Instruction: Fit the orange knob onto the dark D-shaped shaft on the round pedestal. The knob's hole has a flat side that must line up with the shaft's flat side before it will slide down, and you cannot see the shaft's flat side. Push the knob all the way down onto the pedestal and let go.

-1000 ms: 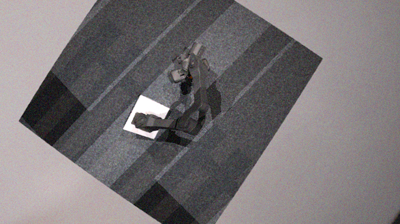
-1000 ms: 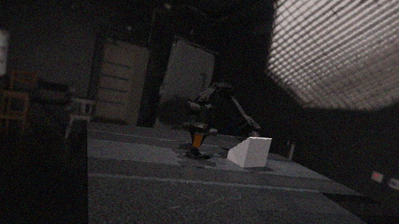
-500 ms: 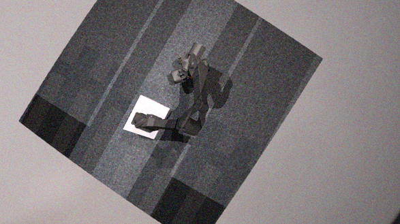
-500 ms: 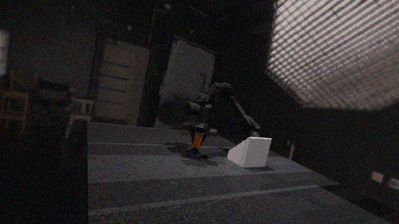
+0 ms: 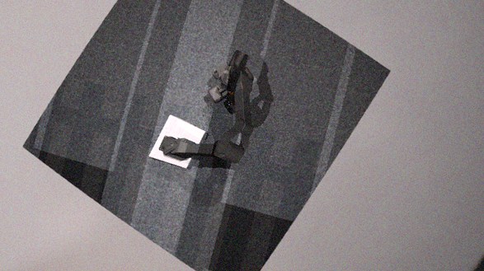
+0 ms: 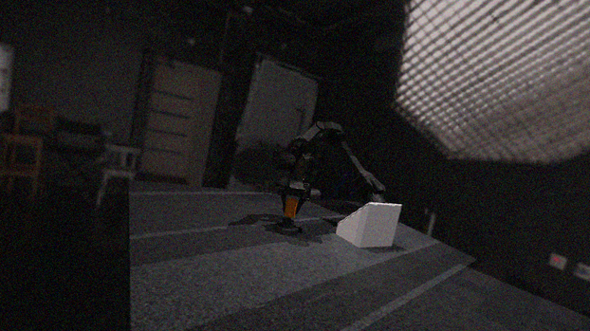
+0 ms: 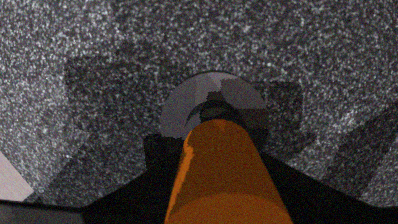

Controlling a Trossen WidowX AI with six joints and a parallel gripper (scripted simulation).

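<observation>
Now: the orange knob 2 cm above my gripper tip. From my gripper tip the other things lie so: dark pedestal base: 4 cm below.
</observation>
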